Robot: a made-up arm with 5 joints.
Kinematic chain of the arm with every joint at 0, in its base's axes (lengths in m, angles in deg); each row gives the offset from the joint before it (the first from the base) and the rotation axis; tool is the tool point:
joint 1: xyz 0 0 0.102 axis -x
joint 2: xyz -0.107 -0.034 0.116 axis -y
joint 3: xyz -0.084 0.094 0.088 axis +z
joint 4: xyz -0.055 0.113 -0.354 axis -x
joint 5: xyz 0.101 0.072 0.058 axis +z
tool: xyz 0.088 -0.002 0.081
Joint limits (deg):
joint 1: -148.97..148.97
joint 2: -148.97..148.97
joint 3: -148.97..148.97
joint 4: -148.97..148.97
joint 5: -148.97..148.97
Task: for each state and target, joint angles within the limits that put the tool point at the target. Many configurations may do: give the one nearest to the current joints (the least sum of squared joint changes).
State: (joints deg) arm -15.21 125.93 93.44 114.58 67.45
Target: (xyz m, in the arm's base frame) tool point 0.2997 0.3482 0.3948
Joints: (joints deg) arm 24.71 148.47 72.43 125.05 57.41
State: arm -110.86 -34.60 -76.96 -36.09 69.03
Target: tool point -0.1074 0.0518 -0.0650
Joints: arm -98.63 -26.87 -128.13 0.00 59.91
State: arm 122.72 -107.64 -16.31 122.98 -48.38
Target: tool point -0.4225 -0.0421 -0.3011
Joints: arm 140.70 -117.77 6.39 128.22 -45.66
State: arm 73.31 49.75 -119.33 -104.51 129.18
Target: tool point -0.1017 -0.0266 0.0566
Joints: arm 83.26 49.39 -111.83 -86.54 104.48
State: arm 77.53 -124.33 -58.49 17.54 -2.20
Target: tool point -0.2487 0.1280 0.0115
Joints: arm 64.16 -114.65 -23.49 -16.74 1.66
